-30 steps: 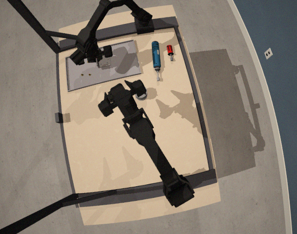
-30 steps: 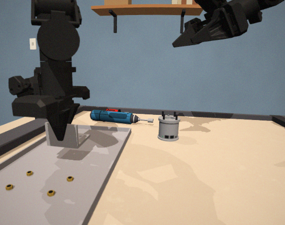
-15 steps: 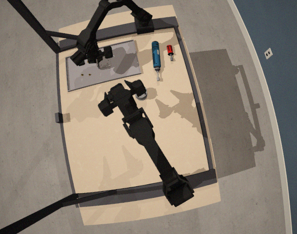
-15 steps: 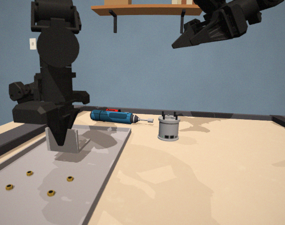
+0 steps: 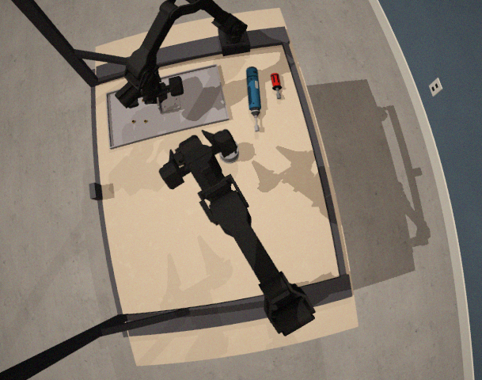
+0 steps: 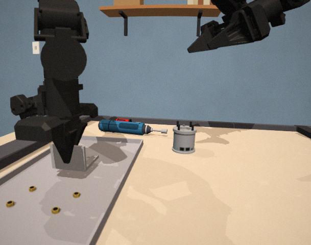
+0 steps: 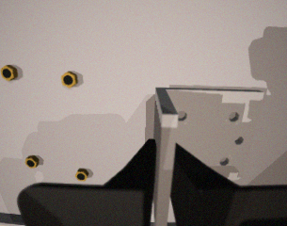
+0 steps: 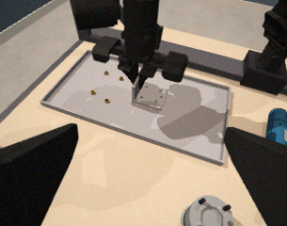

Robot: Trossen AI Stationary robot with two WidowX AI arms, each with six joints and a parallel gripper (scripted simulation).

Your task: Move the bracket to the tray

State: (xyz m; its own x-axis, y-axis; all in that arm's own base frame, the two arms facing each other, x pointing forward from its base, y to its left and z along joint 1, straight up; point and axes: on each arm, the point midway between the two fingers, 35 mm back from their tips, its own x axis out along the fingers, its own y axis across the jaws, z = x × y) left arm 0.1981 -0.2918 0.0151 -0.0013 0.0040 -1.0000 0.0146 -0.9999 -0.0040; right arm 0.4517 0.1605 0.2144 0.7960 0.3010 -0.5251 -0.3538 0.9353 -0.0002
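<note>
Right now my left hand is 6 cm above the grey tray and 1 cm short of it. Also, from my left hand: grey cylindrical joint module 22 cm to the right, 20 cm ahead, 3 cm below; then grey L-shaped bracket 4 cm below, 3 cm ahead; then small red screwdriver 40 cm ahead, 5 cm below, 1 cm to the right.
</note>
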